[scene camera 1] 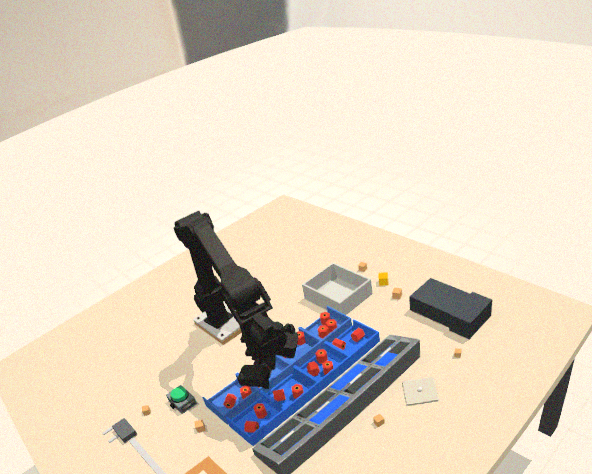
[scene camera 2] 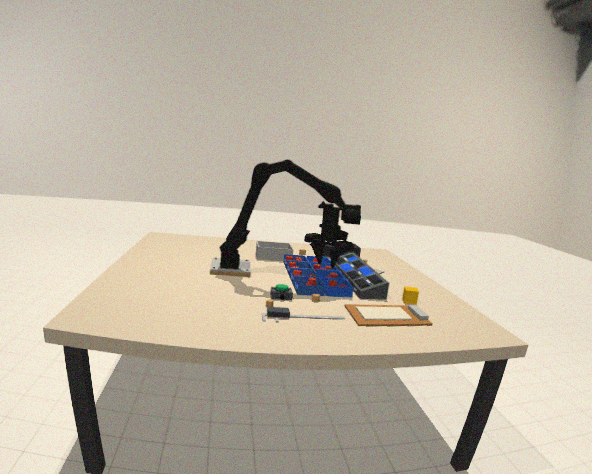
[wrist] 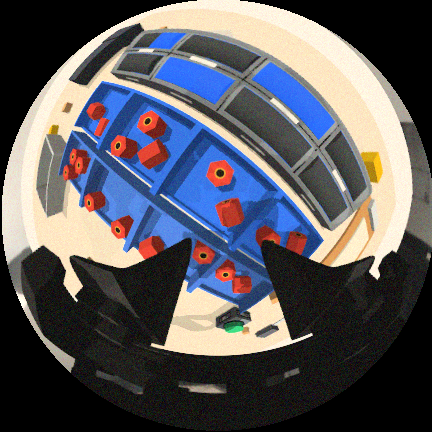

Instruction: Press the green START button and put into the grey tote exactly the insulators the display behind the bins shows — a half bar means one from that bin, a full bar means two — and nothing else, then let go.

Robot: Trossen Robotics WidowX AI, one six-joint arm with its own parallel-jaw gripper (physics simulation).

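Frame: origin at the arm's base, x left, y up, z ahead, level; centimetres.
Seen in the pictures: gripper, fingertip midpoint: (scene camera 1: 269,378) (scene camera 2: 326,266) (wrist: 226,244); arm's base, origin of the base link: (scene camera 1: 218,318) (scene camera 2: 228,266).
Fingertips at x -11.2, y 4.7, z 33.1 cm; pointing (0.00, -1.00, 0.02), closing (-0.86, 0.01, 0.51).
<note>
Pixels of each thing's top centre, then the offset from my fingertips to it. "spot": a spot on its surface instead.
- grey tote, middle of its top: (scene camera 1: 336,281) (wrist: 41,174) (scene camera 2: 274,245) dz -11.7, dx +38.7, dy -1.5 cm
- green START button, middle of its top: (scene camera 1: 177,391) (wrist: 233,330) (scene camera 2: 282,285) dz -18.2, dx -15.1, dy -2.8 cm
- black block, middle of its top: (scene camera 1: 450,297) (scene camera 2: 337,244) dz +20.1, dx +47.5, dy -1.3 cm
- caliper-like tool, middle of its top: (scene camera 1: 132,447) (scene camera 2: 305,312) dz -14.9, dx -33.0, dy -4.9 cm
- clipboard, surface spot: (scene camera 2: 352,315) spot: dz -0.4, dx -31.5, dy -6.5 cm
- pale square plate, middle of its top: (scene camera 1: 420,390) (wrist: 213,35) dz +27.9, dx +19.9, dy -6.3 cm
My gripper (scene camera 1: 272,364) (scene camera 2: 327,261) (wrist: 226,244) is open and empty, pointing down over the blue bins (scene camera 1: 370,341) (scene camera 2: 337,290) (wrist: 120,186). Red insulators with dark-centred ends, such as one insulator (scene camera 1: 321,356) (wrist: 220,173), lie in the compartments; the arm hides some in scene camera 1. The display (scene camera 1: 370,387) (scene camera 2: 377,291) (wrist: 244,79) shows two full blue bars and one half bar, at the end nearer the black block; its other cells are dark. The grey tote (scene camera 1: 320,298) (scene camera 2: 274,251) (wrist: 57,185) shows a bare floor in scene camera 1. The green START button (scene camera 1: 179,394) (scene camera 2: 282,288) (wrist: 233,327) sits beside the bins.
A black block (scene camera 1: 450,305) (wrist: 102,57) stands beyond the tote and display. A yellow cube (scene camera 1: 383,278) and small orange cubes lie near the tote. A caliper-like tool (scene camera 1: 124,430) (scene camera 2: 278,312), a clipboard (scene camera 2: 352,315), another yellow cube (scene camera 2: 410,295) and a pale square plate (scene camera 1: 420,397) lie around the bins.
</note>
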